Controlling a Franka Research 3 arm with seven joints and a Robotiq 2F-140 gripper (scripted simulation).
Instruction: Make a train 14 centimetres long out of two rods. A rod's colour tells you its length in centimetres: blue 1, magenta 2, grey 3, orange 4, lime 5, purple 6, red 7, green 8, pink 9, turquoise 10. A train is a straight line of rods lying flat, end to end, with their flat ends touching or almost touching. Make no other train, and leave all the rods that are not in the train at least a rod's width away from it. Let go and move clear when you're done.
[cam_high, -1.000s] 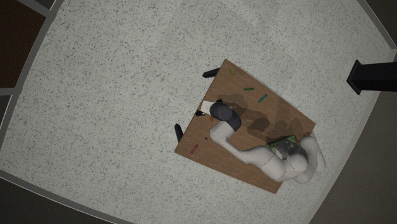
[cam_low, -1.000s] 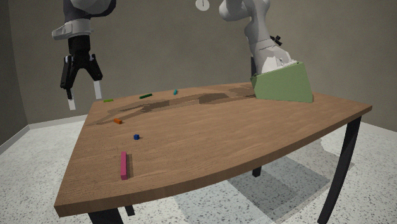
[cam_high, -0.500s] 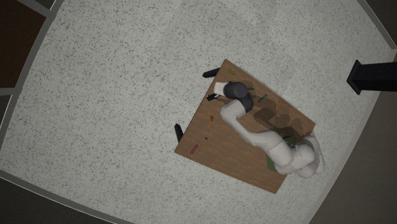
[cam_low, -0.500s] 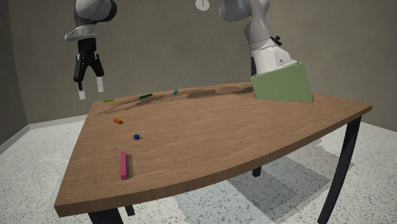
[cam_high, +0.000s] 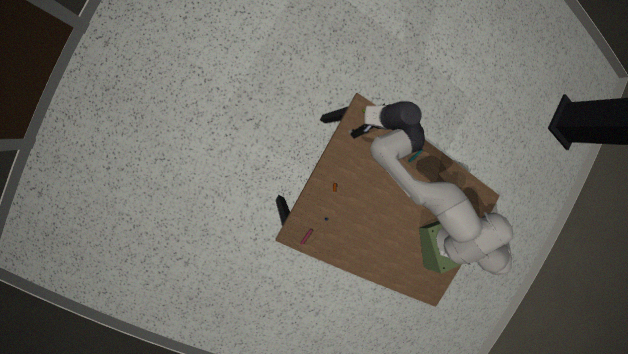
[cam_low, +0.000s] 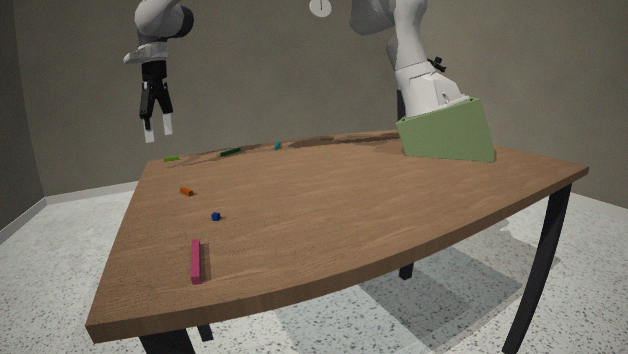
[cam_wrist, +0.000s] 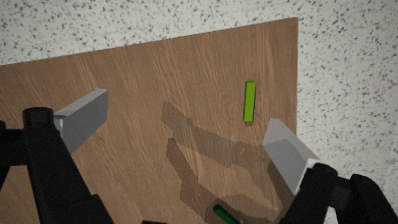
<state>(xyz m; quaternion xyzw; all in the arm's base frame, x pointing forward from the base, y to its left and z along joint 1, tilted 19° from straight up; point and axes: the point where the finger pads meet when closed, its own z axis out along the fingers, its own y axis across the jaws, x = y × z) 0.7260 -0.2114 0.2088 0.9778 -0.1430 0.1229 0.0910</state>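
My hand is 90 mm above the lime rod, 70 mm to the left of it and 20 mm past it. From my hand the other things lie so: orange rod: 320 mm to the left, 90 mm below, 70 mm behind; then green rod: 220 mm behind, 90 mm below, 30 mm to the right; then turquoise rod: 370 mm behind, 90 mm below, 40 mm to the right.
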